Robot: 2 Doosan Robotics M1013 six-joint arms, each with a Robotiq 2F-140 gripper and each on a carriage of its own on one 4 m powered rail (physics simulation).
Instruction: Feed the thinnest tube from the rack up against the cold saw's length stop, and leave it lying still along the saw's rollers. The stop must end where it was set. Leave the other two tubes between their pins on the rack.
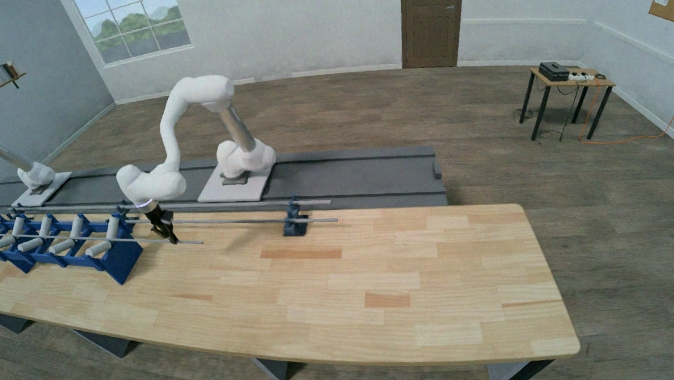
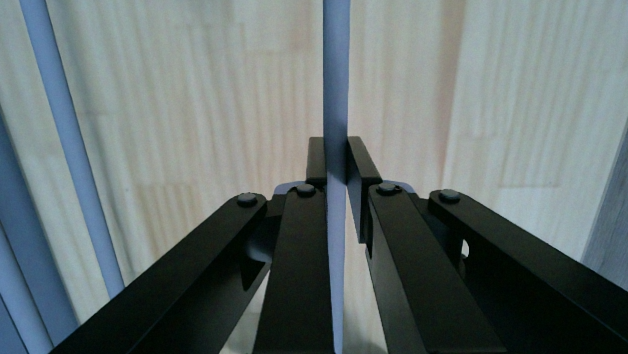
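My left gripper (image 1: 173,241) (image 2: 334,159) is shut on the thinnest tube (image 1: 192,242) (image 2: 336,70), a little way in from the tube's free end. That tube lies along the rollers (image 1: 101,248) of the blue roller stand (image 1: 123,260), and its free end sticks out past them over the bench. The other two tubes lie behind it on the rack, whose dark blue stand (image 1: 295,231) shows: one tube (image 1: 320,220) nearer, one tube (image 1: 317,202) farther back. The saw's length stop cannot be made out. My right gripper does not show.
The wooden bench (image 1: 350,320) runs across the front. The grey rail (image 1: 350,175) runs behind it and carries the left arm's carriage (image 1: 232,192); the other arm's carriage (image 1: 52,187) is at the far left. A small table (image 1: 575,82) stands at the back right.
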